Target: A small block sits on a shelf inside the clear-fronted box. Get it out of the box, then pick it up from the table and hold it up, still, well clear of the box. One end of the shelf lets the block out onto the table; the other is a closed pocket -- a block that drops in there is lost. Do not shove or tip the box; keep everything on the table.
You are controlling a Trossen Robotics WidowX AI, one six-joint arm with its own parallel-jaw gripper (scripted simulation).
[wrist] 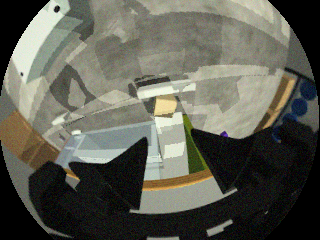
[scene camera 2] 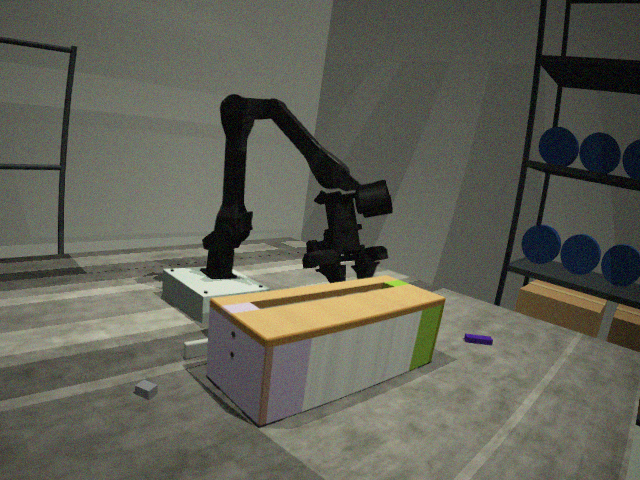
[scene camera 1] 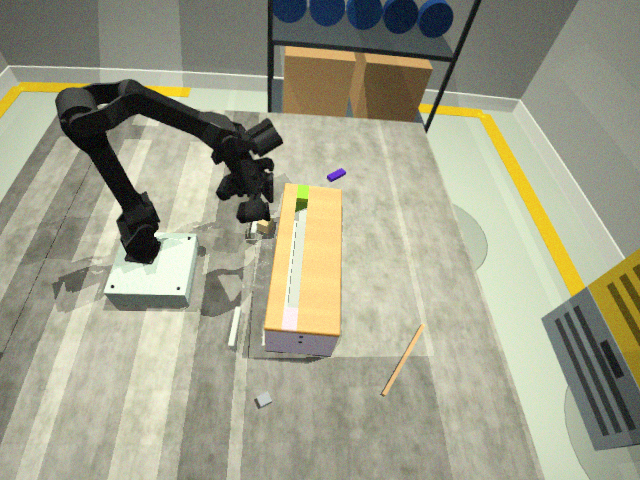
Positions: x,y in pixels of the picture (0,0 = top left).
box: wrist 173,161; scene camera 2; scene camera 1
same spot on box: (scene camera 1: 303,310) = (scene camera 2: 262,312)
